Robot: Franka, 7 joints.
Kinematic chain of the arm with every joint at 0, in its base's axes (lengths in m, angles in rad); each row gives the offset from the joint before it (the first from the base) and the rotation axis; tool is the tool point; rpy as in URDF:
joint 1: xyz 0 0 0.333 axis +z
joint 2: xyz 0 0 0 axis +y
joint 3: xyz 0 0 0.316 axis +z
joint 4: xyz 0.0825 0 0 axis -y
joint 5: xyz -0.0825 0 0.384 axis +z
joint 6: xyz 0 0 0 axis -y
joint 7: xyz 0.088 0 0 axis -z
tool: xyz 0 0 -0.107 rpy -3.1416 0 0
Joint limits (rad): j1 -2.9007..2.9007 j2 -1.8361..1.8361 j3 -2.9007..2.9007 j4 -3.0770..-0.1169 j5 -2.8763..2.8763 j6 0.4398..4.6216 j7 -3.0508..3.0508
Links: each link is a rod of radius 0.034 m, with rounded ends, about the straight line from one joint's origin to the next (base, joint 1, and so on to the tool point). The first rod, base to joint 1, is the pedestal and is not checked.
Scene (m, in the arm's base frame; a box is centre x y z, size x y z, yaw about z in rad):
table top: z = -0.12
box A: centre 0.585 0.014 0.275 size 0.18 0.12 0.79 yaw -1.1
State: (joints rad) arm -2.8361 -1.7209 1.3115 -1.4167 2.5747 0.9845 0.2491
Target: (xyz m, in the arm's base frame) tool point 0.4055 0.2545 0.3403
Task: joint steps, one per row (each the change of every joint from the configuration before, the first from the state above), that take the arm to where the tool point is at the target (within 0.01 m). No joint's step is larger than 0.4 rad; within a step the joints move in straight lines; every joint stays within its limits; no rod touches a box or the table.
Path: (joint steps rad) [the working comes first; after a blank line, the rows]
Joints at the target: -1.4625 -1.8361 1.1907 -2.3440 2.1853 0.4398 0.2491
Straight joint move there: touches box A.

1: 0.1477 0.2974 0.2139 -0.3321 -0.1578 -0.1089 -0.2531
2: 0.1477 0.2973 0.2139 -0.3320 -0.1577 -0.1090 -0.2531
3: 0.1478 0.2974 0.2139 -0.3321 -0.1578 -0.1089 -0.2531
4: 0.1477 0.2973 0.2139 -0.3320 -0.1577 -0.1090 -0.2531
5: 0.1477 0.2974 0.2139 -0.3321 -0.1578 -0.1089 -0.2532
6: 0.3201 -0.3204 -0.1674 0.2313 0.1448 0.1241 0.1695
7: 0.3200 -0.3204 -0.1675 0.2314 0.1448 0.1241 0.1694
8: 0.3200 -0.3204 -0.1674 0.2313 0.1447 0.1241 0.1694
9: 0.3201 -0.3204 -0.1675 0.2313 0.1448 0.1241 0.1694
10: 0.3200 -0.3204 -0.1674 0.2314 0.1447 0.1241 0.1694
11: -0.3217 0.0000 -0.1177 -0.1413 -0.1081 -0.2068 0.1395
12: -0.3217 0.0000 -0.1177 -0.1412 -0.1082 -0.2069 0.1395
13: -0.3218 0.0000 -0.1177 -0.1412 -0.1081 -0.2068 0.1395

